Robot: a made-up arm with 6 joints. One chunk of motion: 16 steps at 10 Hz.
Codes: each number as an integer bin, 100 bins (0 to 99) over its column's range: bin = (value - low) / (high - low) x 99, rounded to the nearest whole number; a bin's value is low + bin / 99 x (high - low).
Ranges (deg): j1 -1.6..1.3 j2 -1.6..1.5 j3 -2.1..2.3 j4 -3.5..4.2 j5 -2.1..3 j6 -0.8..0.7
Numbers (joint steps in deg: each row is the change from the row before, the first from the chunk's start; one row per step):
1: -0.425 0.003 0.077 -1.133 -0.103 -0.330
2: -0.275 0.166 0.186 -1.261 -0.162 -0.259
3: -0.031 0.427 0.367 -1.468 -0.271 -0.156
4: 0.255 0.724 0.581 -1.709 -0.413 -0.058
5: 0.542 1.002 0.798 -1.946 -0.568 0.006
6: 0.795 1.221 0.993 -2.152 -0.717 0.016
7: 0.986 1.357 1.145 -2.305 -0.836 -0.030
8: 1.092 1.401 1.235 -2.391 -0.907 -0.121
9: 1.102 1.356 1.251 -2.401 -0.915 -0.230
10: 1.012 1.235 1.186 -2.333 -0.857 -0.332
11: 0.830 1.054 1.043 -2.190 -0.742 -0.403
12: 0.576 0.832 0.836 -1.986 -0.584 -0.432
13: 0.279 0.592 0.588 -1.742 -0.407 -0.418
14: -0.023 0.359 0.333 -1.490 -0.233 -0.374
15: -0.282 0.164 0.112 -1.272 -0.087 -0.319
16: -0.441 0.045 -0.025 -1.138 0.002 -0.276
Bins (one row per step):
1: 40 51 49 30 39 31
2: 45 56 51 29 38 36
3: 54 65 56 26 36 43
4: 63 74 60 23 33 49
5: 73 83 65 20 30 53
6: 82 90 70 17 27 54
7: 88 94 73 15 25 51
8: 92 96 75 14 23 45
9: 92 94 75 14 23 38
10: 89 91 74 15 24 31
11: 83 85 71 17 26 26
12: 74 78 66 19 29 24
13: 64 70 60 23 33 25
14: 54 63 55 26 36 28
15: 45 56 50 29 39 32
16: 40 53 47 30 41 35

